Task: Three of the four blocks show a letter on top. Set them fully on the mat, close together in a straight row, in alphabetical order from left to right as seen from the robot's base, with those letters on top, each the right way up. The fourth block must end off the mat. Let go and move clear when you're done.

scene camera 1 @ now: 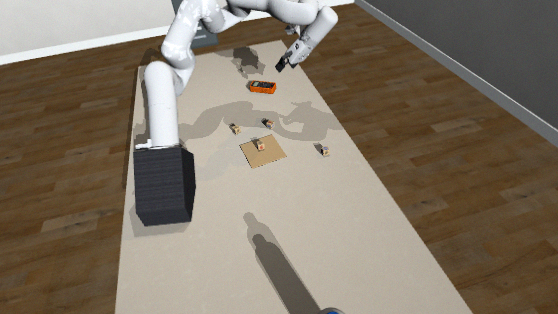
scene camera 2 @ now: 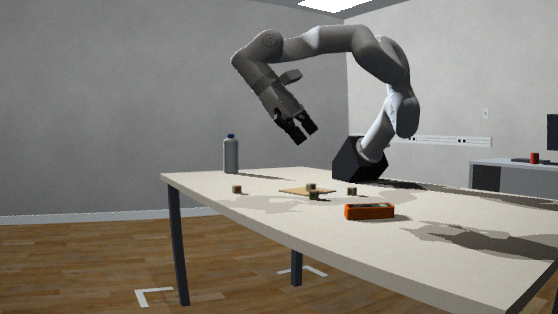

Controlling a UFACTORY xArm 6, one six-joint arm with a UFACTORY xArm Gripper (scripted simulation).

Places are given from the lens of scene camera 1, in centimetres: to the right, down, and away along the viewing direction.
tan mat [scene camera 1: 272, 152]: -2, -2, 118
